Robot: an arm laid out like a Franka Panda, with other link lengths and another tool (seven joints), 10 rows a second.
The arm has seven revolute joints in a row. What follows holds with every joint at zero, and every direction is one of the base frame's.
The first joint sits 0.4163 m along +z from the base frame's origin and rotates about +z.
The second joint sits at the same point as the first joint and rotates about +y.
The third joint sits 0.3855 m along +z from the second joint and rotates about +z.
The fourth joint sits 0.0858 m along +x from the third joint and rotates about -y.
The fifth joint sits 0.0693 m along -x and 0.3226 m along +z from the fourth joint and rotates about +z.
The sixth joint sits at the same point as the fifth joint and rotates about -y.
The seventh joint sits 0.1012 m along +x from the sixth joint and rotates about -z.
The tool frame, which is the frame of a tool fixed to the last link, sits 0.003 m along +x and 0.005 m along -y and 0.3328 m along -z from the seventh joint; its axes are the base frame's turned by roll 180, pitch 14 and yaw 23.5 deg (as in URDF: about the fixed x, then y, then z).
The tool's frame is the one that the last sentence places.
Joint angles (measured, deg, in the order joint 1, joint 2, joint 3, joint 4, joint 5, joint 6, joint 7), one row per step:
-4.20 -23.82 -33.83 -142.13 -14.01 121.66 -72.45
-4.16 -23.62 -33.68 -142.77 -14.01 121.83 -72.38
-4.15 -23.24 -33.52 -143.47 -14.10 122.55 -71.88
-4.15 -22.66 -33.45 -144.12 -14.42 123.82 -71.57
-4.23 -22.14 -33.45 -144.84 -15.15 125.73 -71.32
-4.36 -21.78 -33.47 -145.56 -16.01 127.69 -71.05
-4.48 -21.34 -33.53 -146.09 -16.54 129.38 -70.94
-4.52 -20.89 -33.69 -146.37 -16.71 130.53 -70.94
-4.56 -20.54 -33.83 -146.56 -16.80 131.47 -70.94
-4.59 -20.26 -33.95 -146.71 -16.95 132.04 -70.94
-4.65 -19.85 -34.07 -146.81 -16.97 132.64 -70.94
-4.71 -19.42 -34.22 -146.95 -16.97 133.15 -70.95
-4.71 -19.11 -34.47 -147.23 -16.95 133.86 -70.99
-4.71 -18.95 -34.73 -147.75 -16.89 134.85 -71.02
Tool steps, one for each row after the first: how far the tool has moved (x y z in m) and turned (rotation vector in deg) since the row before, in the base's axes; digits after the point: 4 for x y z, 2 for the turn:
-0.0020 0.0040 -0.0050 0.24 0.56 0.25
-0.0001 0.0024 -0.0053 -0.04 0.35 -0.15
0.0019 -0.0004 -0.0050 -0.44 0.10 0.06
0.0035 -0.0036 -0.0041 -0.96 -0.34 0.24
0.0035 -0.0042 -0.0031 -1.05 -0.51 0.26
0.0035 -0.0034 -0.0027 -0.76 -0.47 0.18
0.0026 -0.0024 -0.0022 -0.37 -0.31 0.00
0.0023 -0.0021 -0.0014 -0.29 -0.32 -0.05
0.0008 -0.0015 -0.0015 -0.20 -0.06 0.00
0.0011 -0.0017 -0.0018 -0.15 -0.05 -0.12
0.0002 -0.0013 -0.0024 -0.06 0.08 -0.15
0.0005 -0.0010 -0.0025 -0.03 -0.12 -0.13
0.0007 -0.0001 -0.0027 0.01 -0.35 -0.12

